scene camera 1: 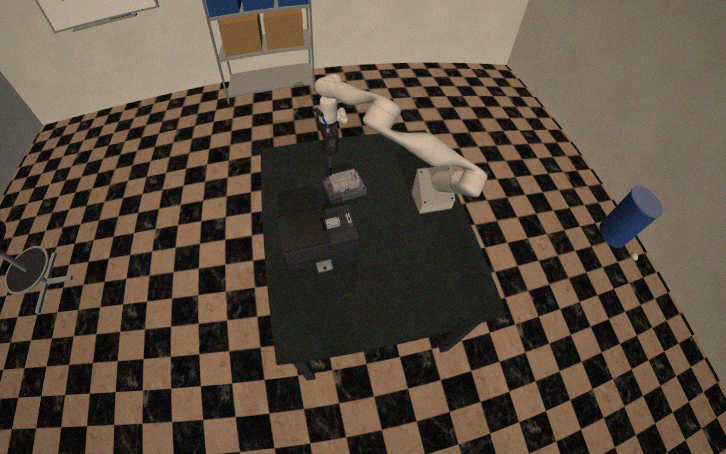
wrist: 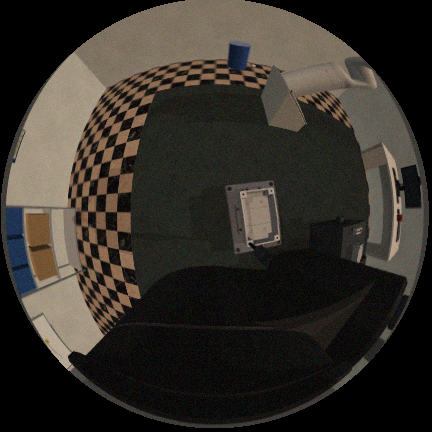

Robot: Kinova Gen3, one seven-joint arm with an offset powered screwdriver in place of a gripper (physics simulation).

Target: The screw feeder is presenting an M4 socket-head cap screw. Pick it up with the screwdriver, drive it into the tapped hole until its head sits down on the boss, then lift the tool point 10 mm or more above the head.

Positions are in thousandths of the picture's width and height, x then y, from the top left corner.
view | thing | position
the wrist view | grey base plate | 534,453
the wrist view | dark screw feeder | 747,545
